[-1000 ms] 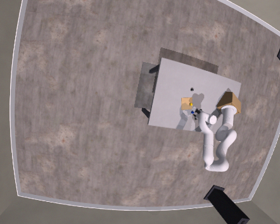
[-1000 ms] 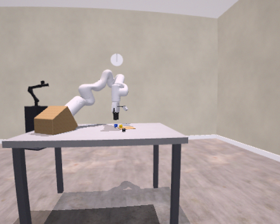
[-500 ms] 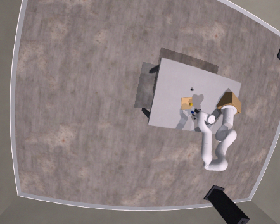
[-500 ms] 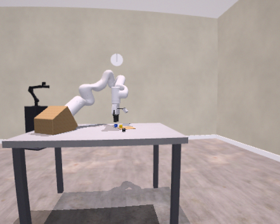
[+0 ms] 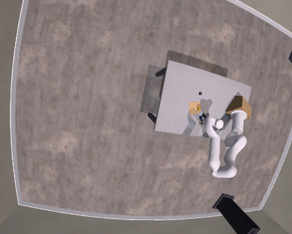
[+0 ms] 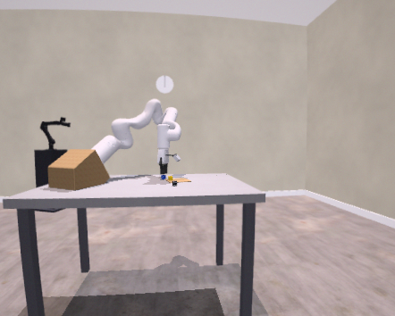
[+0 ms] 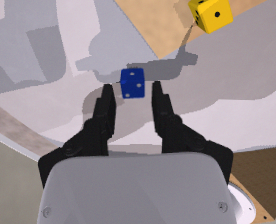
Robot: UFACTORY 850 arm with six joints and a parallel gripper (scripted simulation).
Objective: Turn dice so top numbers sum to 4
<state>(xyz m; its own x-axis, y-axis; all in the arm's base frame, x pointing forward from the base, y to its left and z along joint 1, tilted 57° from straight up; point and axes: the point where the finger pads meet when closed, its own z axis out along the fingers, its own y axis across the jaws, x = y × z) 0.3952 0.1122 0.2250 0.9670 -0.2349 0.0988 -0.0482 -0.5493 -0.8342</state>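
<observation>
The blue die is 4 cm below my hand. Round my hand: yellow die (7 cm ahead, 7 cm to the right, 4 cm below); then tan mat (11 cm ahead, 5 cm to the right, 5 cm below); then black die (14 cm ahead, 23 cm to the right, 4 cm below).
</observation>
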